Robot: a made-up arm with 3 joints.
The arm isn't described. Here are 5 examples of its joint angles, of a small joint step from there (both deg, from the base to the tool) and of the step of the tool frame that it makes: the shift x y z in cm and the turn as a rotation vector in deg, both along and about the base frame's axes.
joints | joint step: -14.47 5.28 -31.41 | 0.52 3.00 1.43
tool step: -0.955 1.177 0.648 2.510 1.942 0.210
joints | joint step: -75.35 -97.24 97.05 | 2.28 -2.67 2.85
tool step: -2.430 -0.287 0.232 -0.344 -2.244 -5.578
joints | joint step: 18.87 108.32 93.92 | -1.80 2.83 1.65
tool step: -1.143 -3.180 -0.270 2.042 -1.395 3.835
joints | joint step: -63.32 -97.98 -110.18 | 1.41 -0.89 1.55
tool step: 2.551 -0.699 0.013 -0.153 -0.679 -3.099
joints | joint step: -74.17 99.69 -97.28 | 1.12 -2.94 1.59
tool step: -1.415 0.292 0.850 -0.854 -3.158 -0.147
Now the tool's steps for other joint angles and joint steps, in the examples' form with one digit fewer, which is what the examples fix.
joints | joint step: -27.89 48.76 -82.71 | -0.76 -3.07 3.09
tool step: -0.90 3.08 -2.43 -4.14 0.34 2.40
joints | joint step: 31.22 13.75 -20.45 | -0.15 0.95 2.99
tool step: -0.98 1.68 -0.90 2.15 2.03 1.05
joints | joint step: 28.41 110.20 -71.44 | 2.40 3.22 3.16
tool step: -1.40 -0.65 0.80 1.42 -2.33 1.04
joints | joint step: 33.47 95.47 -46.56 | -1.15 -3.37 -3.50
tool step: 1.06 -0.56 -1.24 -1.85 1.67 -2.87
